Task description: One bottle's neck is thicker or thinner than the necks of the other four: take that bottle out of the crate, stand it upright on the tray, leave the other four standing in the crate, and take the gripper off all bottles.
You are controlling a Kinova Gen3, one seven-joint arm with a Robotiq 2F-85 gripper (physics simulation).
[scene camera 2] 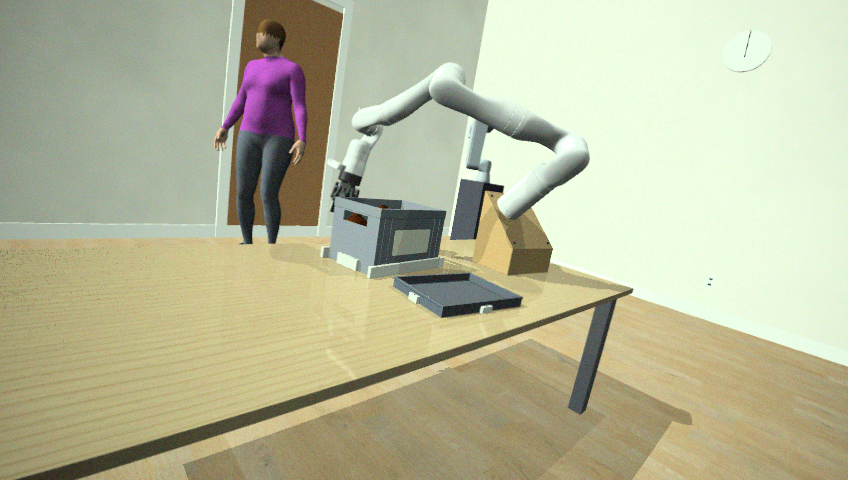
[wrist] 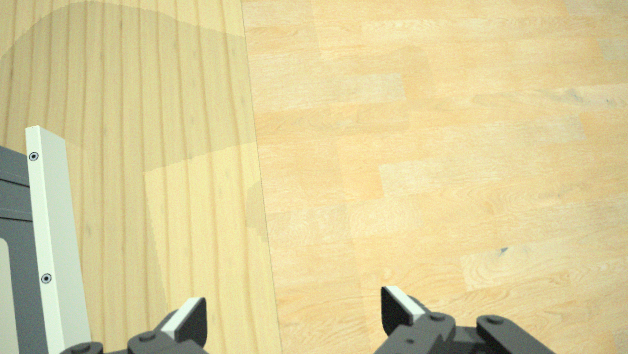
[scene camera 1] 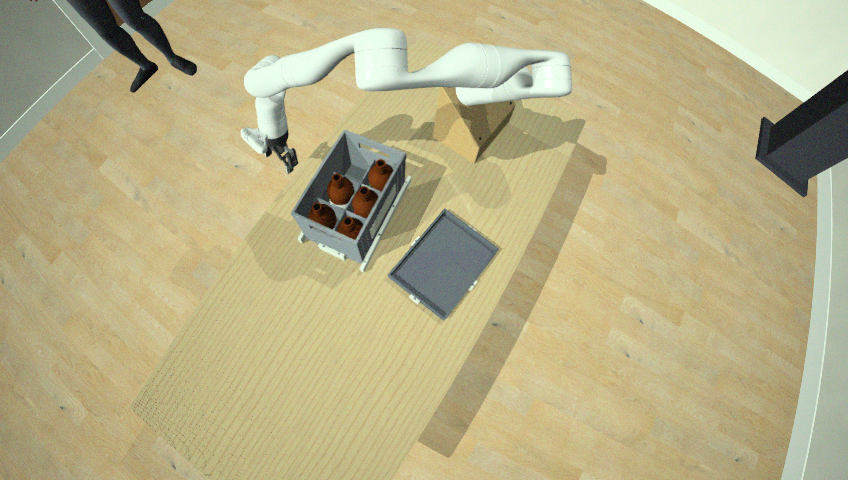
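Seen in the pictures: gripper, fingertip midpoint: (wrist: pixel 295 311) (scene camera 1: pixel 279 163); arm's base, link origin: (scene camera 2: pixel 507 208) (scene camera 1: pixel 467 90).
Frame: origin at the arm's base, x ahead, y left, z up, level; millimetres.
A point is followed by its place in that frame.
Five brown bottles (scene camera 1: pixel 340 190) {x 437, y -106, z -75 mm} (scene camera 1: pixel 379 174) {x 342, y -50, z -68 mm} (scene camera 1: pixel 364 202) {x 428, y -32, z -73 mm} (scene camera 1: pixel 321 215) {x 523, y -96, z -66 mm} (scene camera 1: pixel 349 227) {x 511, y -9, z -43 mm} stand in the grey crate (scene camera 1: pixel 342 243) {x 545, y -11, z -84 mm} (scene camera 2: pixel 357 243) {x 551, y -33, z -131 mm} (wrist: pixel 25 270) {x 493, y -161, z -163 mm}. The far-left compartment in scene camera 1 holds no bottle. The necks are too small to compare surely. In scene camera 2 the crate walls hide most of the bottles. The dark grey tray (scene camera 1: pixel 443 267) {x 414, y 219, z -195 mm} (scene camera 2: pixel 458 291) {x 384, y 197, z -195 mm} lies empty beside the crate. My gripper (scene camera 1: pixel 292 167) {x 465, y -328, z -109 mm} (scene camera 2: pixel 343 202) {x 465, y -328, z -109 mm} (wrist: pixel 295 311) {x 465, y -328, z -109 mm} is open and empty, outside the crate on its far side from the tray, near the table edge. No bottle shows in the wrist view.
White rails (scene camera 1: pixel 386 223) {x 410, y 22, z -171 mm} (scene camera 2: pixel 404 267) {x 430, y 27, z -183 mm} (wrist: pixel 60 225) {x 522, y -167, z -183 mm} border the crate's foot. Small white blocks (scene camera 1: pixel 414 299) {x 535, y 207, z -185 mm} (scene camera 2: pixel 486 309) {x 414, y 317, z -191 mm} sit at the tray's edges. The wooden robot base (scene camera 1: pixel 470 127) {x 65, y 61, z -63 mm} (scene camera 2: pixel 511 237) {x 57, y 81, z -82 mm} stands behind. A person (scene camera 1: pixel 127 47) (scene camera 2: pixel 267 101) stands beyond the table.
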